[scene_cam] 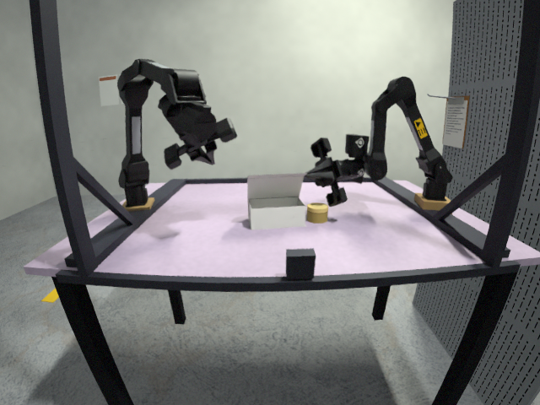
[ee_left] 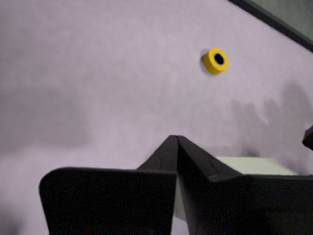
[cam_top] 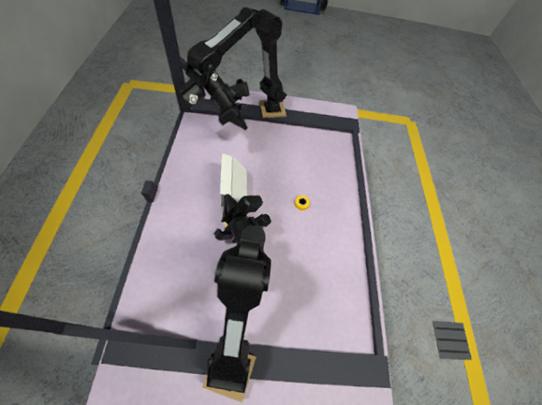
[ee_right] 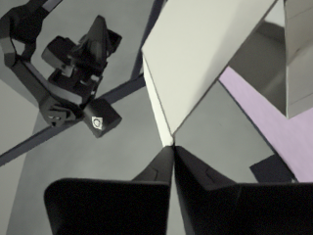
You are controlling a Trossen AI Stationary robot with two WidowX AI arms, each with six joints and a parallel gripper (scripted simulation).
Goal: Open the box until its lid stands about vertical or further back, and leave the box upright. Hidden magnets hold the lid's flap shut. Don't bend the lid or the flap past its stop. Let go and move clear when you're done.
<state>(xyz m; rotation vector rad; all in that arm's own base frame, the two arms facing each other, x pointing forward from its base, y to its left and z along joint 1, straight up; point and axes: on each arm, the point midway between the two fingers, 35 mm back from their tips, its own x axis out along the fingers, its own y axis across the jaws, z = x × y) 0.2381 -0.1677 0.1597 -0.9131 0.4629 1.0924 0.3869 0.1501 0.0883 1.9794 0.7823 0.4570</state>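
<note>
Right now the white box is 10 mm ahead of my left hand, 180 mm to the right of it and 110 mm below it.
The white box is 100 mm to the left of my right hand, 50 mm below it and 10 mm behind it.
</note>
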